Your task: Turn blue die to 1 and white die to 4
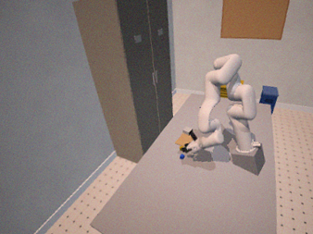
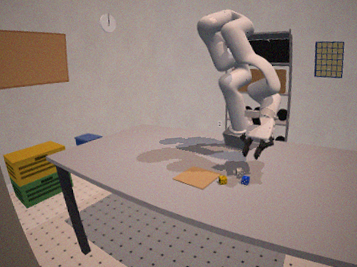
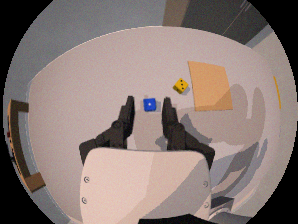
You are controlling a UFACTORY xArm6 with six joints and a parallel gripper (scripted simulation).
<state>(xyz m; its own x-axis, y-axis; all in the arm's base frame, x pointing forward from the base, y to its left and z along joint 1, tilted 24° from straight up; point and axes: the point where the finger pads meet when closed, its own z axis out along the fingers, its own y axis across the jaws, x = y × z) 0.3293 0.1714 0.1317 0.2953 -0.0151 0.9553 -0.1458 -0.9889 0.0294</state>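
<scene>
The blue die lies 3 cm ahead of my hand, 1 cm to the right of it and 10 cm below it. Round my hand: yellow die 6 cm ahead, 8 cm to the right, 10 cm below; then tan mat 7 cm ahead, 19 cm to the right, 11 cm below; then white die 3 cm behind, 5 cm to the right, 10 cm below.
</scene>
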